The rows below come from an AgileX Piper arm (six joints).
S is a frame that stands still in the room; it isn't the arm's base.
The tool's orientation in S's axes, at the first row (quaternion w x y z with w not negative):
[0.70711, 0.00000, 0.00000, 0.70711]
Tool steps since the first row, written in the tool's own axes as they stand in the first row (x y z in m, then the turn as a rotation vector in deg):
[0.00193, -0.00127, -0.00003, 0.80, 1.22, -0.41]
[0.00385, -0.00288, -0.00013, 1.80, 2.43, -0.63]
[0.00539, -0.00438, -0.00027, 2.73, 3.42, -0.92]
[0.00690, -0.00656, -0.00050, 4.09, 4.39, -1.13]
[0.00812, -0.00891, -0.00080, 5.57, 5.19, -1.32]
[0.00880, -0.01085, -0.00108, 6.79, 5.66, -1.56]
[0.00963, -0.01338, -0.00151, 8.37, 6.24, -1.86]
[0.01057, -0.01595, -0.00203, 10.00, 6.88, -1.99]
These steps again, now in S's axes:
[0.00127, 0.00193, -0.00003, -1.22, 0.80, -0.41]
[0.00288, 0.00385, -0.00013, -2.43, 1.80, -0.63]
[0.00438, 0.00539, -0.00027, -3.42, 2.73, -0.92]
[0.00656, 0.00690, -0.00050, -4.39, 4.09, -1.13]
[0.00891, 0.00812, -0.00080, -5.19, 5.57, -1.32]
[0.01085, 0.00880, -0.00108, -5.66, 6.79, -1.56]
[0.01338, 0.00963, -0.00151, -6.24, 8.37, -1.86]
[0.01595, 0.01057, -0.00203, -6.88, 10.00, -1.99]

